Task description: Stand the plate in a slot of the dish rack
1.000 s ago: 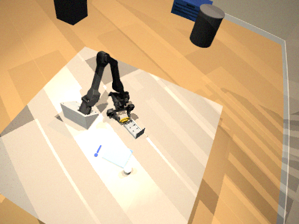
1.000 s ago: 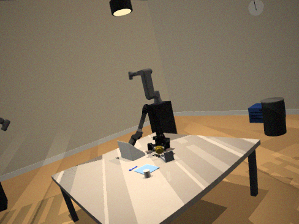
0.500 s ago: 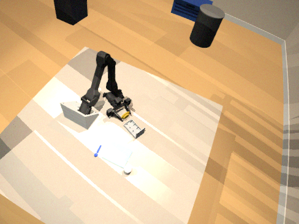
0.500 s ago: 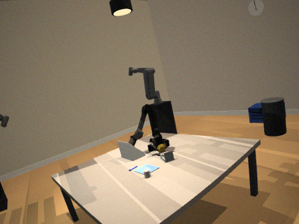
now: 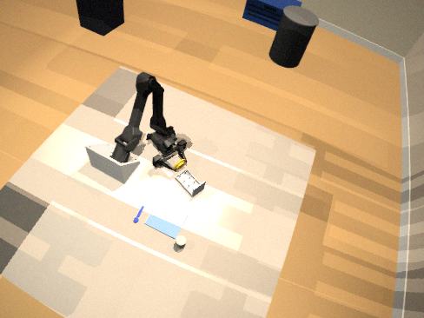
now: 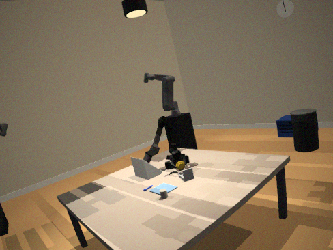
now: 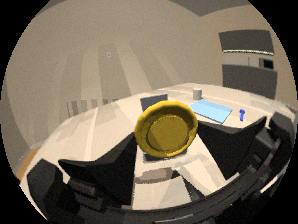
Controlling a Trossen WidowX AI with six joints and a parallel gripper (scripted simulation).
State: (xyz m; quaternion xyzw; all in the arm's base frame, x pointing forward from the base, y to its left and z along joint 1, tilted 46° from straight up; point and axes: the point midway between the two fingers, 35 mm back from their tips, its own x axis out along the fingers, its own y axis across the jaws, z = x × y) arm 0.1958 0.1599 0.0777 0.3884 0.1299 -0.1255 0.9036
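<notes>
My gripper tip is now 70 mm short of the grey dish rack, 20 mm to the left of it and 50 mm above it. Also, from my gripper tip: white cup 180 mm ahead, 300 mm to the right, 40 mm below; then yellow plate 10 mm behind; then light blue mat 80 mm ahead, 230 mm to the right, 70 mm below.
</notes>
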